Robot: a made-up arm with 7 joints.
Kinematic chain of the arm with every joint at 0, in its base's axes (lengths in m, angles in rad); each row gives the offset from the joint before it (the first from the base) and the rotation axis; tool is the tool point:
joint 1: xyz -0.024 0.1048 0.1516 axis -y
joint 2: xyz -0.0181 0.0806 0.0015 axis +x
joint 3: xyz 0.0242 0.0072 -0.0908 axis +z
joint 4: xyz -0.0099 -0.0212 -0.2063 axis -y
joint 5: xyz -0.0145 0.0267 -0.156 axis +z
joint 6: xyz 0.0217 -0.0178 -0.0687 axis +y
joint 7: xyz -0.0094 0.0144 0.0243 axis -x
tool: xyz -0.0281 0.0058 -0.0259
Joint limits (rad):
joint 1: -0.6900..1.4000
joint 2: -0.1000..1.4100
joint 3: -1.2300..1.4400
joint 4: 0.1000..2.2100
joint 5: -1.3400..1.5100
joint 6: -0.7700..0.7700
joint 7: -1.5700..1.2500
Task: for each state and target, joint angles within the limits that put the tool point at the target. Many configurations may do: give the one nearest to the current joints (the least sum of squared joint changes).
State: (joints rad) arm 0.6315 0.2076 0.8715 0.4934 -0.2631 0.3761 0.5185
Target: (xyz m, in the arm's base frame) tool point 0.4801 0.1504 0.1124
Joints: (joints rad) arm 1.4000 -0.1000 0.4306 0.3782 -0.1076 0.2913 0.7391
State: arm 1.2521 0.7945 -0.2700 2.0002 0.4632 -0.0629 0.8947
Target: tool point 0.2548 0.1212 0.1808
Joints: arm 1.1055 0.2864 -0.6519 2.0549 0.4770 -0.0990 0.9177
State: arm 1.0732 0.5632 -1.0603 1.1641 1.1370 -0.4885 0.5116
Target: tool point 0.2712 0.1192 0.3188
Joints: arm 1.4000 0.1461 -0.4735 1.7808 1.1766 -0.7262 0.4962
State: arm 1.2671 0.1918 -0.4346 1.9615 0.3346 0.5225 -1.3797
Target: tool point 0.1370 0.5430 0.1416
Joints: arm 0.6869 0.9053 0.6758 1.3861 0.3680 0.5492 -1.4179
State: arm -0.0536 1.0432 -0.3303 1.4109 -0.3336 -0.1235 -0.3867
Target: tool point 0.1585 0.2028 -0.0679
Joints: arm 0.0191 0.5294 -0.6551 2.1019 -0.3611 -0.1830 -0.3497
